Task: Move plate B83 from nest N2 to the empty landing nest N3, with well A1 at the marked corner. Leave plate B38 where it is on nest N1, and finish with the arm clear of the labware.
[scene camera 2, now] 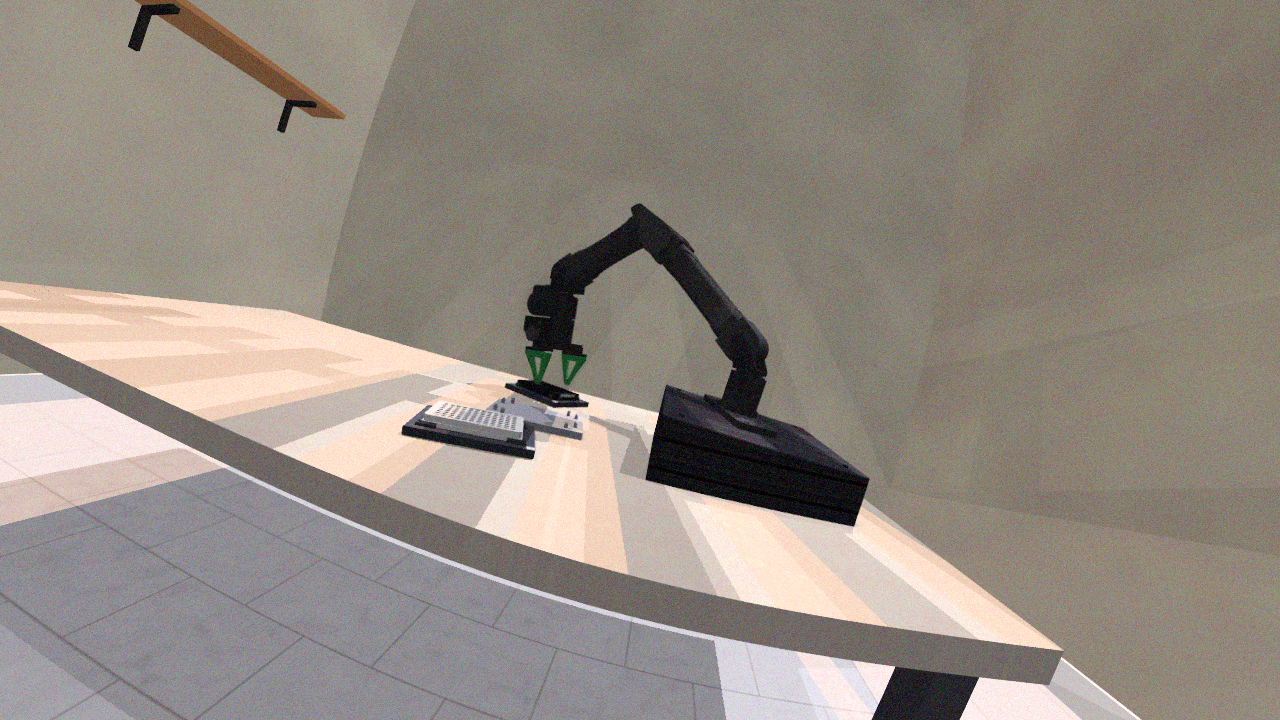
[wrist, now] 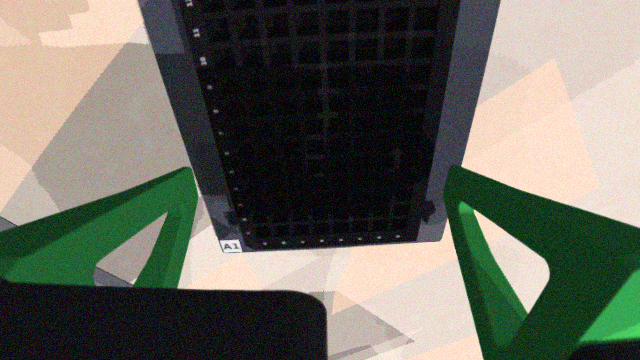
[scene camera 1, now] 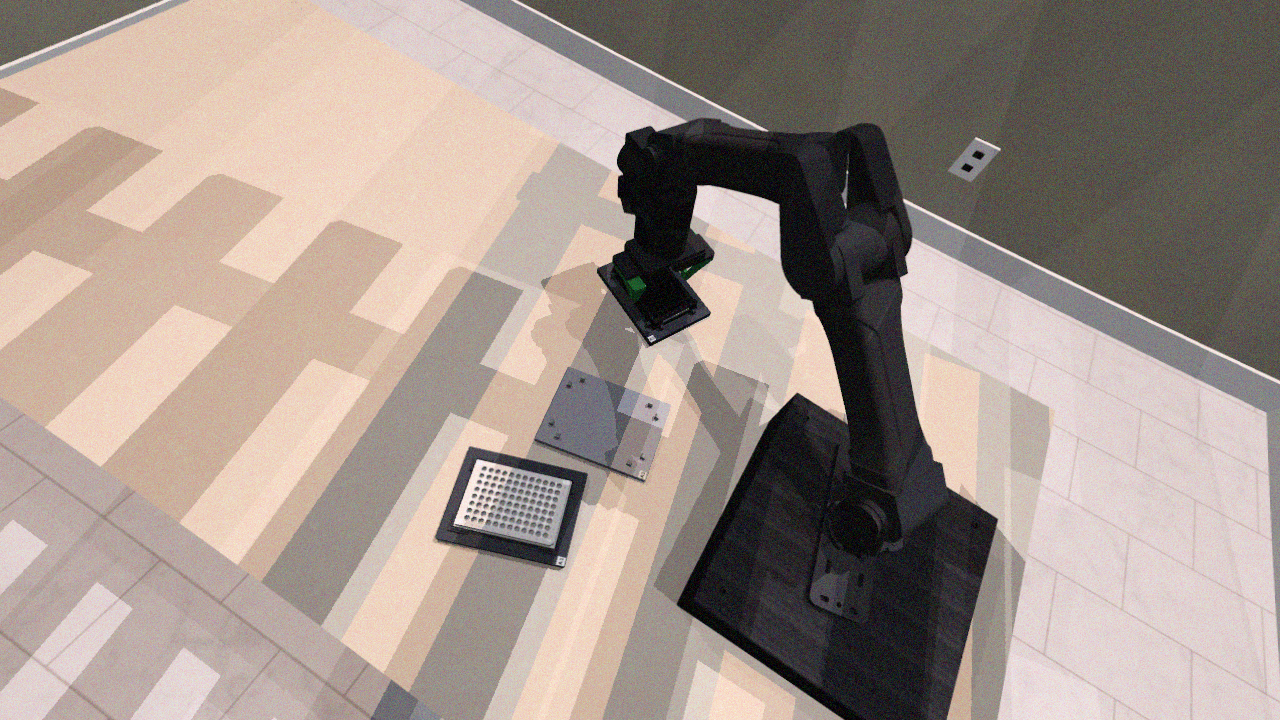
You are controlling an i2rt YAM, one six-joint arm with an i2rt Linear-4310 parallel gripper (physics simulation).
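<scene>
A black well plate (scene camera 1: 673, 302) (wrist: 320, 125) sits in a dark nest (scene camera 1: 626, 306) (wrist: 467, 75) at the far end of the row. The nest's A1 corner label (wrist: 231, 246) shows at its near left corner in the wrist view. My gripper (scene camera 2: 553, 383) (wrist: 320, 180) is open above this plate, with a finger on each side and nothing held. The empty grey nest (scene camera 1: 577, 420) (scene camera 2: 537, 412) with small posts lies in the middle; its corner label (scene camera 1: 642, 475) faces the base. A white well plate (scene camera 1: 514, 503) (scene camera 2: 474, 420) sits in another dark nest (scene camera 1: 575, 501). Plate and nest names are unreadable.
The arm's black base block (scene camera 1: 760, 582) (scene camera 2: 760, 470) stands on the wooden table (scene camera 1: 295, 223) (scene camera 2: 554, 537), to the right of the nests. The table's front edge (scene camera 2: 447, 543) runs below them. A wooden wall shelf (scene camera 2: 255, 60) hangs at upper left in the second scene view.
</scene>
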